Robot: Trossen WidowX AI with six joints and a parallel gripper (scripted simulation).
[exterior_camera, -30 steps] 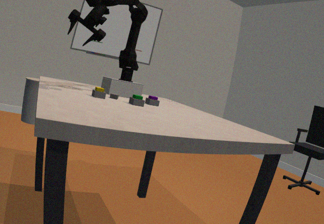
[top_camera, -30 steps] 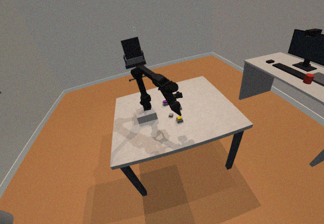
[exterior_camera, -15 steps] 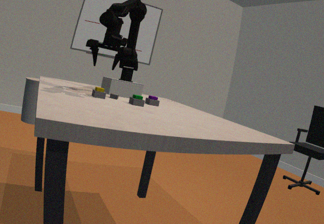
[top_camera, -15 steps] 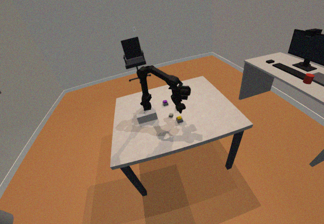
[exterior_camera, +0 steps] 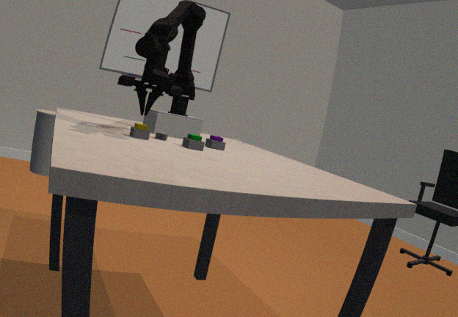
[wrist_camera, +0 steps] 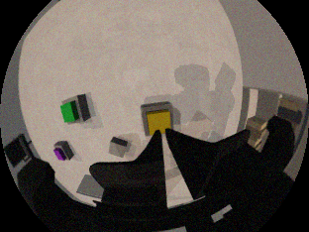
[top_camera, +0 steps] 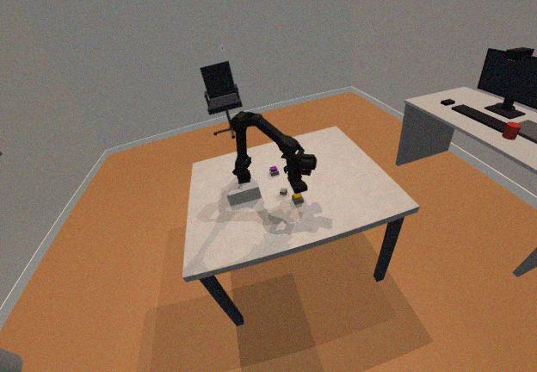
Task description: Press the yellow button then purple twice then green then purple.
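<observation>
The yellow button lies 30 mm below my gripper tip. From my gripper tip the other things lie so: purple button (100 mm behind, 260 mm to the left, 30 mm below); green button (10 mm ahead, 160 mm to the left, 30 mm below); small grey block (70 mm behind, 70 mm to the left, 50 mm below).
</observation>
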